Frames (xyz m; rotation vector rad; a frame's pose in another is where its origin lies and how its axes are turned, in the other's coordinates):
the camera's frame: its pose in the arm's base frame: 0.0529 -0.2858 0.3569 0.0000 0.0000 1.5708
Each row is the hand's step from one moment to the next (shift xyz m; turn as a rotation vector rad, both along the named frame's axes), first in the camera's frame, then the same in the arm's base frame.
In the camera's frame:
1: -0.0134 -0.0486 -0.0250 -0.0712 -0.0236 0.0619
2: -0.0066 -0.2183 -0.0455 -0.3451 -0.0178 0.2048
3: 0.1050 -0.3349 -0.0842 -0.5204 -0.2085 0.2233
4: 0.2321 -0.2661 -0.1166 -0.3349 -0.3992 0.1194
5: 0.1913 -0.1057 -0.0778 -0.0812 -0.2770 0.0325
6: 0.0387 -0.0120 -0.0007 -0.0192 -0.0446 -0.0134
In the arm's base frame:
1: 0.0486 -0.0134 -0.0250 0.0236 -0.0712 0.0619
2: 0.2183 -0.0066 -0.0455 0.0178 -0.3451 0.2048
3: 0.3349 0.1050 -0.0842 0.2085 -0.5204 0.2233
4: 0.2661 0.2321 -0.1166 0.3992 -0.3349 0.1194
5: 0.1057 0.1913 -0.0778 0.2770 -0.0812 0.0325
6: 0.0120 0.0387 -0.0007 0.0446 -0.0192 -0.0134

